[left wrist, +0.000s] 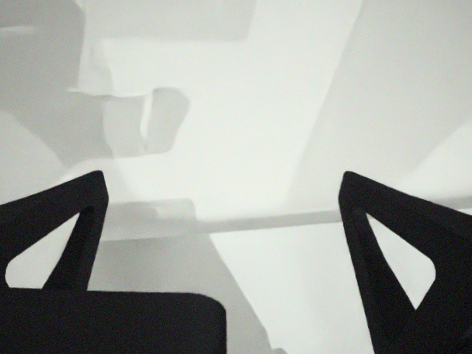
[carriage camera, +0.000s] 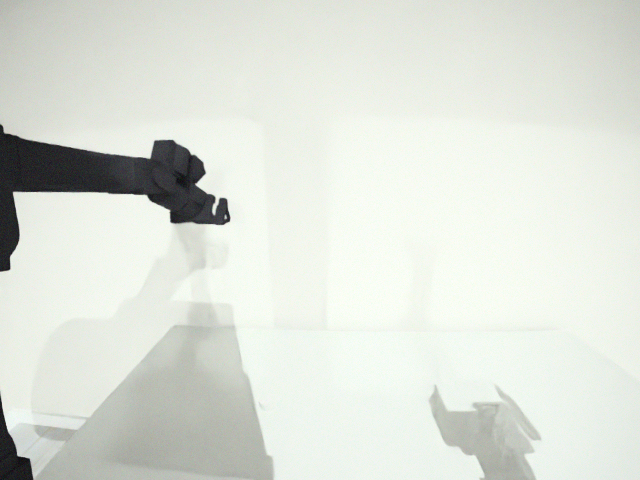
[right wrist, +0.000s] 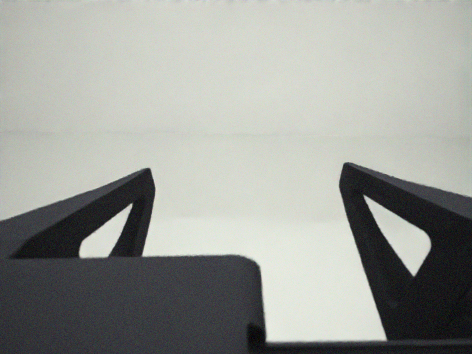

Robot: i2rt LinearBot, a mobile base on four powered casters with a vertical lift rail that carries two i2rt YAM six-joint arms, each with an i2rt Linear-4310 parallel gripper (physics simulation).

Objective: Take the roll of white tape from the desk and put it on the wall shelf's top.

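Frame: origin at the left arm's base, x back, y right, z up, level; centimetres.
Seen in the pictures: left gripper, fingertip midpoint: (left wrist: 223,184) (carriage camera: 213,219); right gripper, fingertip midpoint: (right wrist: 246,176).
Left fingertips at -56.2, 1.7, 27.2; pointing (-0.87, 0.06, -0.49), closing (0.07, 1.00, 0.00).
Note:
A point is followed by its place in that frame, as x, y, z.
The white desk (carriage camera: 361,372) {-48.9, 43.7, -16.8} (left wrist: 280,280) {-58.2, 10.9, -16.8} stands against the white wall. A faint curved edge, likely the white tape roll (carriage camera: 265,405) {-35.6, 18.5, -14.8} (left wrist: 279,351), shows on the desk beside the grey shadow; little of it stands out. The wall shelf cannot be made out surely against the bright wall and shadows. My left gripper (carriage camera: 219,206) (left wrist: 223,184) {-56.2, 1.7, 27.2} is open and empty, high above the desk's back left part as pictured, well away from the tape. My right gripper (right wrist: 246,176) {-3.0, 65.8, 44.0} is open and empty, facing a pale surface; the tape does not show in the right wrist view.
The white wall (carriage camera: 465,206) {-72.7, 78.2, 29.1} rises behind the desk. A large grey shadow covers the desk's left part as pictured. A gripper-shaped shadow lies at the lower right. A pale, low object (carriage camera: 46,436) shows beyond the desk's left edge.

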